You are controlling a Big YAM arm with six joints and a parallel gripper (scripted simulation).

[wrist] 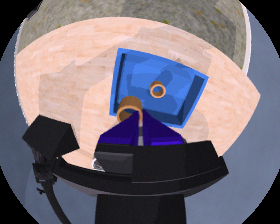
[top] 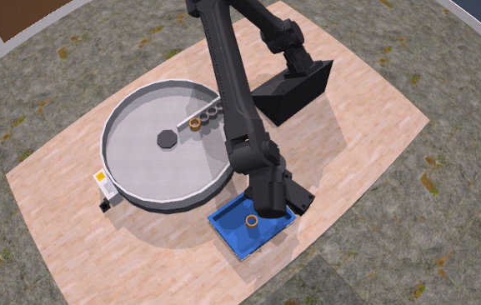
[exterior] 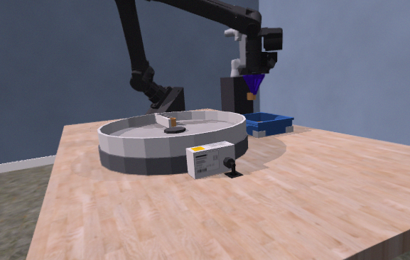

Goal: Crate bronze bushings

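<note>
Now: the blue crate 4 cm ahead of my hand, 1 cm to the right of it and 11 cm below it. From my hand the other things lie so: grey turning table: 5 cm ahead, 35 cm to the right, 9 cm below.
</note>
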